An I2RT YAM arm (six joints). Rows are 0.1 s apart.
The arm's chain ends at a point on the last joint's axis. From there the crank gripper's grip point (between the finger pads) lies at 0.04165 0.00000 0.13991 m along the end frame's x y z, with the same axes.
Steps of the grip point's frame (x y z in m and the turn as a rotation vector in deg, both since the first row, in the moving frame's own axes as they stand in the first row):
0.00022, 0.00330, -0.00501, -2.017, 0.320, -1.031
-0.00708, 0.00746, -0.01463, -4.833, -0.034, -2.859
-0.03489, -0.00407, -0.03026, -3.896, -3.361, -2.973
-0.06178, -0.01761, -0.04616, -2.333, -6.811, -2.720
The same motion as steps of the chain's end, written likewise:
-0.00060, -0.00086, -0.00470, -2.017, 0.320, -1.031
-0.00724, -0.00225, -0.01424, -4.833, -0.034, -2.859
-0.02682, -0.01170, -0.03221, -3.896, -3.361, -2.973
-0.04499, -0.02181, -0.05003, -2.333, -6.811, -2.720

